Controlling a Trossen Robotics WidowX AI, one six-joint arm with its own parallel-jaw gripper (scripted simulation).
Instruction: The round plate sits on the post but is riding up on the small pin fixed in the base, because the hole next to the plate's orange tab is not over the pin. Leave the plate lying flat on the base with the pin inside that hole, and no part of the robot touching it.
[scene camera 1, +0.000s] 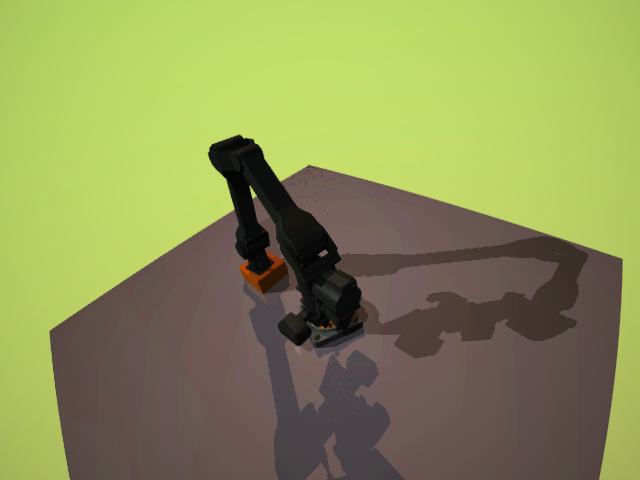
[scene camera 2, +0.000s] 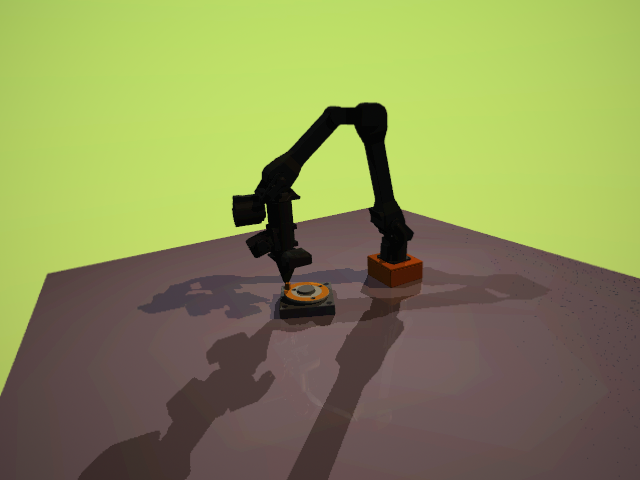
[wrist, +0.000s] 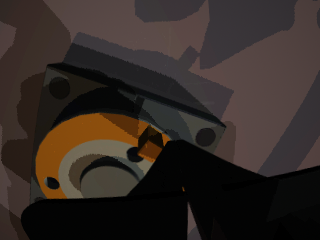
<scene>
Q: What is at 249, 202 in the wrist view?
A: My gripper.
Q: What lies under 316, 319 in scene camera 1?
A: My gripper.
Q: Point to a square base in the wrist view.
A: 66, 89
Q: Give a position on a square base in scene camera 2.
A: At 288, 309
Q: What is my gripper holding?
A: Nothing.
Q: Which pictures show my gripper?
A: Scene camera 1, scene camera 2 and the wrist view: all of them.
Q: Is my gripper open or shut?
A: Shut.
</scene>
